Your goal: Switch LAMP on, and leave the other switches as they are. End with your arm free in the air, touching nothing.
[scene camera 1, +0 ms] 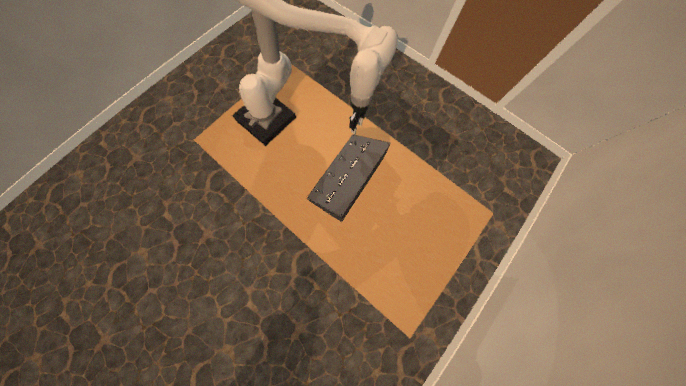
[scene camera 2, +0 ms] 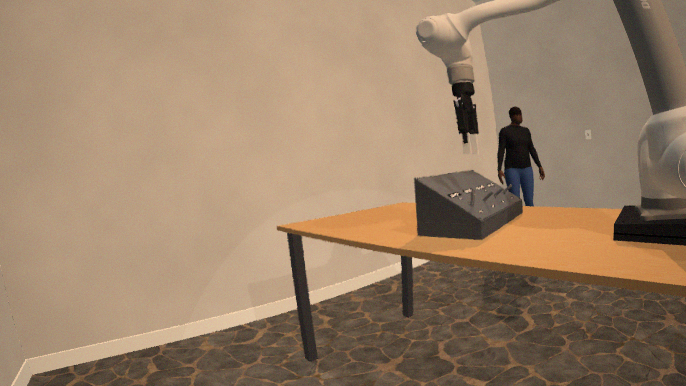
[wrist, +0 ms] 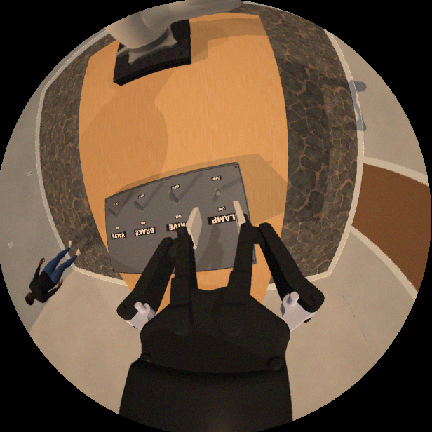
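Note:
The dark grey sloped switch panel (scene camera 1: 350, 197) (scene camera 2: 440, 215) (wrist: 130, 255) stands on the table. The LAMP switch (scene camera 2: 472, 199) (wrist: 218, 192) is at the end nearest scene camera 2. Its lever stands steeper than the others and leans toward the ON side; in the wrist view it shows nearly end-on. The DRIVE switch (wrist: 175, 195), BRAKE switch (wrist: 140, 205) and VALVE switch (wrist: 114, 212) lean toward OFF. My gripper (scene camera 1: 355, 128) (scene camera 2: 470, 146) (wrist: 216, 212) is partly open and empty, in the air above the LAMP end, apart from the panel. A finger hides part of the DRIVE label.
The orange wooden table (scene camera 1: 425, 240) (scene camera 2: 350, 225) (wrist: 225, 100) carries the panel and the arm's black base plate (scene camera 1: 265, 137) (scene camera 2: 650, 232) (wrist: 150, 67). A person (scene camera 2: 517, 145) (wrist: 45, 280) stands beyond the table. A wall (scene camera 2: 200, 125) rises behind it.

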